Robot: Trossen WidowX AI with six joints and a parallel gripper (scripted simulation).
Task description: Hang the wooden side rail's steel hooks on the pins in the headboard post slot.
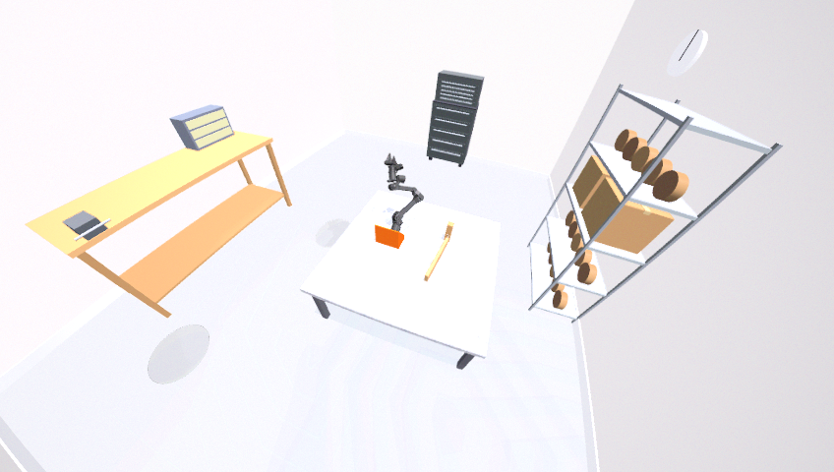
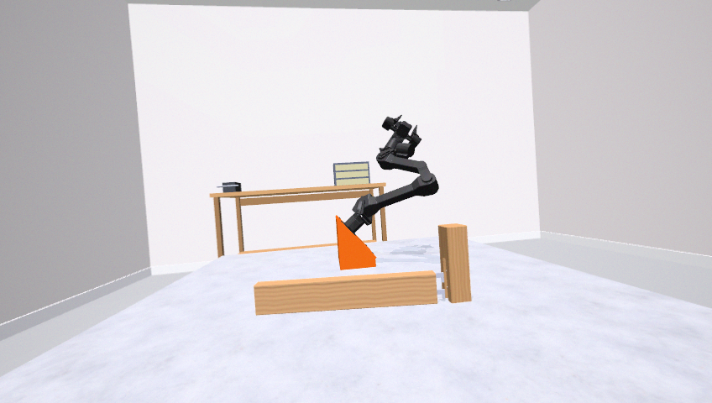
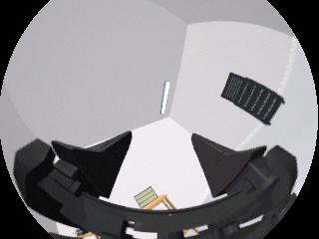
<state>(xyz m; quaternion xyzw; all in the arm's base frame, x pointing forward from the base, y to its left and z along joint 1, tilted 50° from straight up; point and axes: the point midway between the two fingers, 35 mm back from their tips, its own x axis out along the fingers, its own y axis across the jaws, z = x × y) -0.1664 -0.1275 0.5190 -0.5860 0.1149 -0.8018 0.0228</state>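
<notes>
Right now the headboard post is 570 mm ahead of my gripper tip, 520 mm below it and 120 mm to the right of it.
</notes>
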